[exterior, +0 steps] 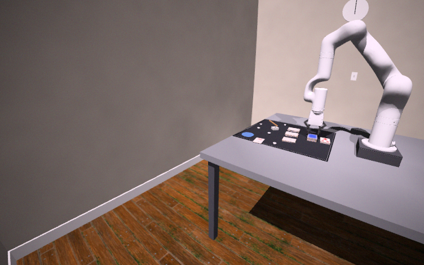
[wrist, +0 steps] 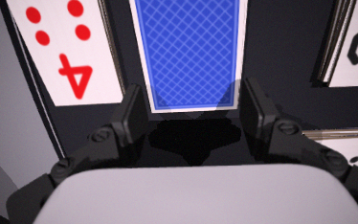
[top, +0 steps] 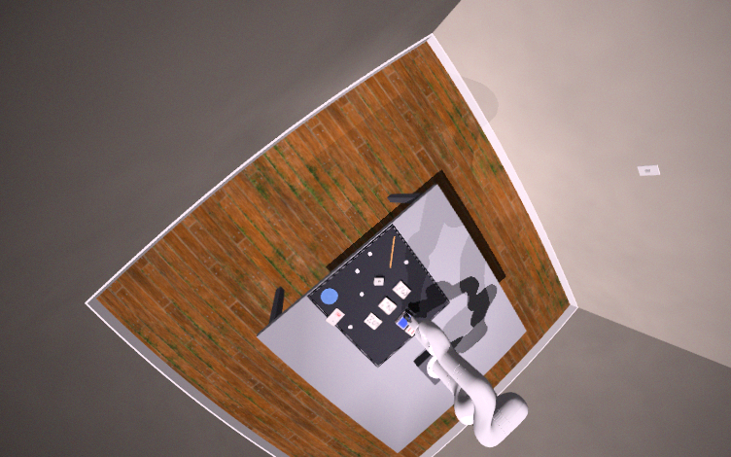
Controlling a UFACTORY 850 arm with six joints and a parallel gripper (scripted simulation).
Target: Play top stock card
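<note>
Now: hand 30 mm to the right of the red 4 card and 30 mm above it. The rest, counted from my hand: black card cloth: 180 mm ahead, 20 mm to the left, 60 mm below; then red 4: 90 mm behind, 30 mm to the left, 40 mm below; then black 2: 150 mm ahead, 30 mm to the left, 40 mm below.
</note>
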